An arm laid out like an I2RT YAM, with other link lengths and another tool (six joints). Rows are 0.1 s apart.
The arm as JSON. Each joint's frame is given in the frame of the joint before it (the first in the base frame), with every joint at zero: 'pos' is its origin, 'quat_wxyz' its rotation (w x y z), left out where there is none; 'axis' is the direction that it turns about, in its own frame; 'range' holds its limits. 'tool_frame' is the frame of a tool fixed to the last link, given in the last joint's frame.
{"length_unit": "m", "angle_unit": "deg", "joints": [
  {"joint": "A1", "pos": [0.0, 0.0, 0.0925], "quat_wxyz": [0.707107, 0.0, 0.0, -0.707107], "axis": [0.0, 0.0, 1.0], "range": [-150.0, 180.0]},
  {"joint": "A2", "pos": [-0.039, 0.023, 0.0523], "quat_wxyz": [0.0, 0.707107, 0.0, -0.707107], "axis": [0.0, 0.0, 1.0], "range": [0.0, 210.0]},
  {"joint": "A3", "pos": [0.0, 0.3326, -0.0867], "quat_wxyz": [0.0, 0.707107, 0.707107, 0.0], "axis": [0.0, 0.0, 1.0], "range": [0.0, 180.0]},
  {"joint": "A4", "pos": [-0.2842, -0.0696, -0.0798], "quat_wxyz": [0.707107, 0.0, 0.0, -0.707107], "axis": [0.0, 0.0, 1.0], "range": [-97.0, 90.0]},
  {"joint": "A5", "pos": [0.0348, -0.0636, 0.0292], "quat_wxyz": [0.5, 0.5, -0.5, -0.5], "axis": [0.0, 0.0, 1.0], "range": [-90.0, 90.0]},
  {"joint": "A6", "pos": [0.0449, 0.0, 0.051], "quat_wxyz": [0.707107, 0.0, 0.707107, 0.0], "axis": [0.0, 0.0, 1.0], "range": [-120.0, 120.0]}
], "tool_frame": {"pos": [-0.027, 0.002, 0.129], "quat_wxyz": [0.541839, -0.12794, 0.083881, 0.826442]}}
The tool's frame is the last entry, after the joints.
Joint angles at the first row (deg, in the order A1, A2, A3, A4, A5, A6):
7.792, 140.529, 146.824, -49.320, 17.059, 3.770
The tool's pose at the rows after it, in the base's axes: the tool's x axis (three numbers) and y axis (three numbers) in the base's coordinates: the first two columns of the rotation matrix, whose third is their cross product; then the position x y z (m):
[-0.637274 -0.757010 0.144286 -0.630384 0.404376 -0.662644 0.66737 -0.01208 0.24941]
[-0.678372 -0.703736 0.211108 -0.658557 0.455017 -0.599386 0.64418 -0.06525 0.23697]
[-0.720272 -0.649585 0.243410 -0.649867 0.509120 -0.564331 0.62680 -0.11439 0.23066]
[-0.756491 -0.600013 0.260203 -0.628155 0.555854 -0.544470 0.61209 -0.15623 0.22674]
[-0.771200 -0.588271 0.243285 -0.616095 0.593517 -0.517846 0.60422 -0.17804 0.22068]
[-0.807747 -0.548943 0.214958 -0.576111 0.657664 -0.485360 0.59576 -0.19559 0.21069]
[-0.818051 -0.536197 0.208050 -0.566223 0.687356 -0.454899 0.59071 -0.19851 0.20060]
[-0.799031 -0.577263 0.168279 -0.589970 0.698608 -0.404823 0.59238 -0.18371 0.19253]
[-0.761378 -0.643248 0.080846 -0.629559 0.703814 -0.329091 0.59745 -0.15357 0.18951]
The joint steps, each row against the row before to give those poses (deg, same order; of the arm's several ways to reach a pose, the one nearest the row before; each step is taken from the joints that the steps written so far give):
-4.677, 0.066, -0.108, -7.913, 0.001, 0.001
-4.612, -0.002, -0.530, -5.156, 0.021, -0.022
-4.502, 0.003, -0.409, -2.494, -0.043, 0.044
-3.957, 0.000, -0.370, -1.204, -0.066, 0.021
-2.710, -0.001, -0.681, -0.173, -2.339, 0.000
-2.361, -0.002, -1.426, 0.069, -1.901, 2.557
-0.765, 0.003, -1.545, -0.004, -1.202, 1.312
0.153, 0.000, -1.027, -0.109, -4.350, 0.000
0.678, 0.000, -0.217, -0.723, -7.628, -0.022

